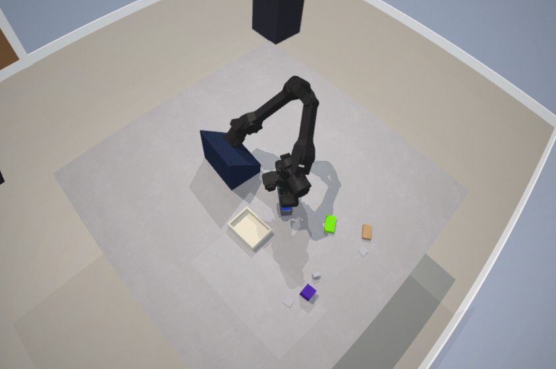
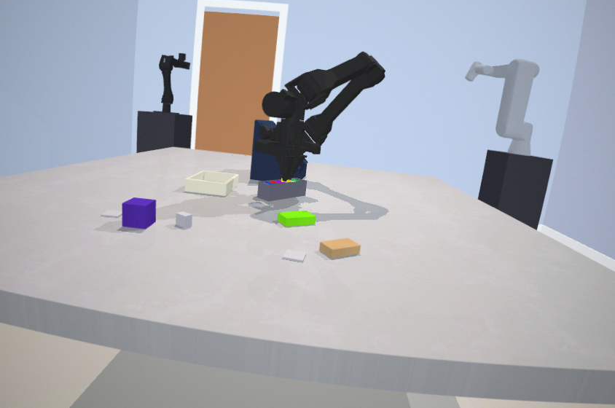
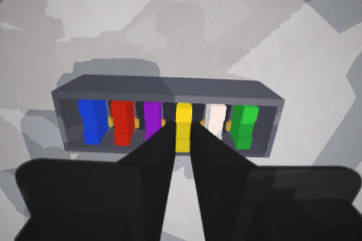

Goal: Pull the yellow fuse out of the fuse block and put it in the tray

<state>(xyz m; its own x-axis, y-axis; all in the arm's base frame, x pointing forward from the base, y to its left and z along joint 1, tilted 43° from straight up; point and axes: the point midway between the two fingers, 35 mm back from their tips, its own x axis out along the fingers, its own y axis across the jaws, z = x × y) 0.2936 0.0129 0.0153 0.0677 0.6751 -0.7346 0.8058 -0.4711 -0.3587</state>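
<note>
Now: the cream tray 1 cm ahead of my gripper tip, 19 cm to the right of it and 4 cm below it. Also, from my gripper tip: small grey cube 30 cm ahead, 13 cm to the right, 3 cm below; yellow fuse 1 cm below; tan block 32 cm ahead, 14 cm to the left, 3 cm below.
</note>
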